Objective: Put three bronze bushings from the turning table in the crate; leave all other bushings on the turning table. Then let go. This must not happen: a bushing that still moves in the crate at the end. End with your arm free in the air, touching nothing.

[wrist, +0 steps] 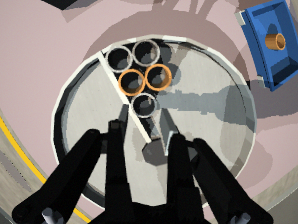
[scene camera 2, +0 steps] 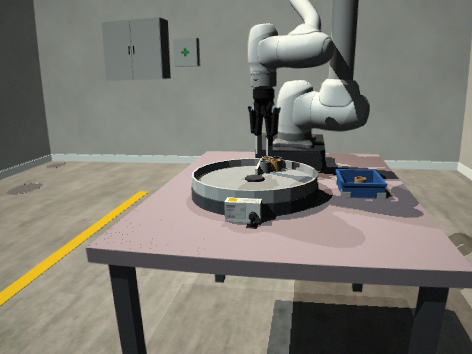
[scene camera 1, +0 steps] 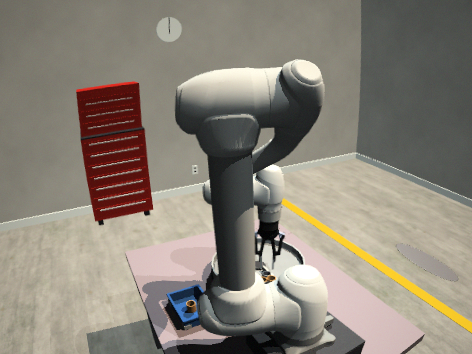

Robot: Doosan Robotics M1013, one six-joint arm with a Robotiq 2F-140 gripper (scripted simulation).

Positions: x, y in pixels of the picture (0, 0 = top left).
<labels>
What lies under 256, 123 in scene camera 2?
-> My gripper.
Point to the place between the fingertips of my gripper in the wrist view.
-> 144, 115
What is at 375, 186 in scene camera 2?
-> A blue crate.
</labels>
